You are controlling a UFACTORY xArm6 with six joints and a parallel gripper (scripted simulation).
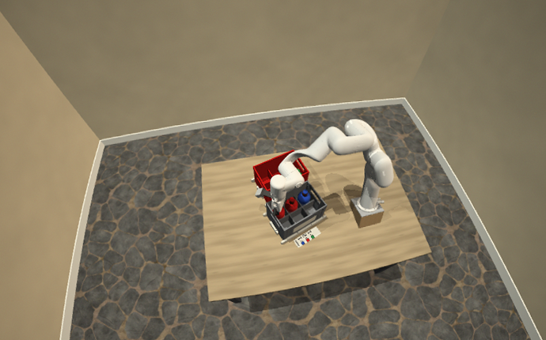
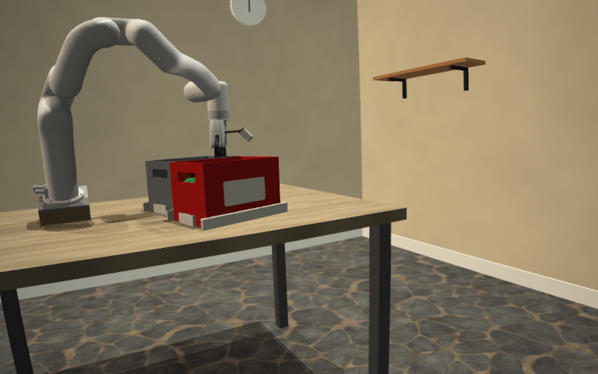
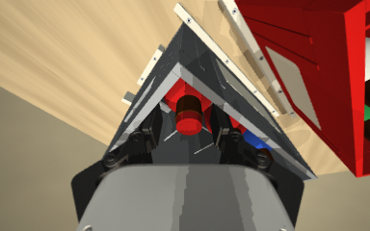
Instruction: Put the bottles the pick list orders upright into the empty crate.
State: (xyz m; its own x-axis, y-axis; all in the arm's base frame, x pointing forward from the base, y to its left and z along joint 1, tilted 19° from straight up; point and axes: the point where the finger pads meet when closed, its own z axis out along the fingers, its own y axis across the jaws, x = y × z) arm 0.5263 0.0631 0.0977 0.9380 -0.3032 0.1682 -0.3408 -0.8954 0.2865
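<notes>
My gripper is now 12 cm past the green-label bottle, 23 cm to the left of it and 7 cm above it. From my hand the other things lie so: white-label bottle 5 cm behind, 19 cm to the right, 7 cm below; grey crate 10 cm behind, 1 cm to the right, 7 cm below; blue bottle 16 cm behind, 9 cm to the right, 7 cm below.
</notes>
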